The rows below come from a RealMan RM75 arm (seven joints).
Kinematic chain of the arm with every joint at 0, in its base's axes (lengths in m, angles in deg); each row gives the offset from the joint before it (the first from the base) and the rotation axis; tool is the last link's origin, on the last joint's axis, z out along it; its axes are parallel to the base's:
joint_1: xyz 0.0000 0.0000 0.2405 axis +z
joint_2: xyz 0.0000 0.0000 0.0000 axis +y
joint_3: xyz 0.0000 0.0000 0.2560 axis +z
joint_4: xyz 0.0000 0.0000 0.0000 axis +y
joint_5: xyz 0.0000 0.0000 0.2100 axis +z
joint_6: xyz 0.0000 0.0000 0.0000 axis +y
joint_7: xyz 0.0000 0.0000 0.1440 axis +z
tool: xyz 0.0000 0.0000 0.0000
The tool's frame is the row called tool.
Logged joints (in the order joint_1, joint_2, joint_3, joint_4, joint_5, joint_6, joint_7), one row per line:
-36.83, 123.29, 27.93, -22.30, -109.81, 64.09, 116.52
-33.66, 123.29, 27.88, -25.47, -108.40, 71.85, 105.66
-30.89, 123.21, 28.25, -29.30, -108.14, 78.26, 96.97
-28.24, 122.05, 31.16, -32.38, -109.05, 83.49, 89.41
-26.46, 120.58, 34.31, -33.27, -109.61, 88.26, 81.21
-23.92, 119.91, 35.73, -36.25, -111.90, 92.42, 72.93
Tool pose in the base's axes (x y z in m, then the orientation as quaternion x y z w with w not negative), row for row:
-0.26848, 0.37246, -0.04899, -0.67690, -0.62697, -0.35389, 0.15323
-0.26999, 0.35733, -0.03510, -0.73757, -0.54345, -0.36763, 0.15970
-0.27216, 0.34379, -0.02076, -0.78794, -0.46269, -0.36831, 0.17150
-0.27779, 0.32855, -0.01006, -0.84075, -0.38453, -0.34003, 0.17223
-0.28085, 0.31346, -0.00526, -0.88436, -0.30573, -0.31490, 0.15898
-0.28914, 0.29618, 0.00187, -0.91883, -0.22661, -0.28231, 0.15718
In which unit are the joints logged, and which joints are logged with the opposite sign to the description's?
The joints are logged in degrees. Opposite sign: joint_2, joint_4, joint_5, joint_7.
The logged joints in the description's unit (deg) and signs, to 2 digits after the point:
-36.83, -123.29, 27.93, 22.30, 109.81, 64.09, -116.52
-33.66, -123.29, 27.88, 25.47, 108.40, 71.85, -105.66
-30.89, -123.21, 28.25, 29.30, 108.14, 78.26, -96.97
-28.24, -122.05, 31.16, 32.38, 109.05, 83.49, -89.41
-26.46, -120.58, 34.31, 33.27, 109.61, 88.26, -81.21
-23.92, -119.91, 35.73, 36.25, 111.90, 92.42, -72.93

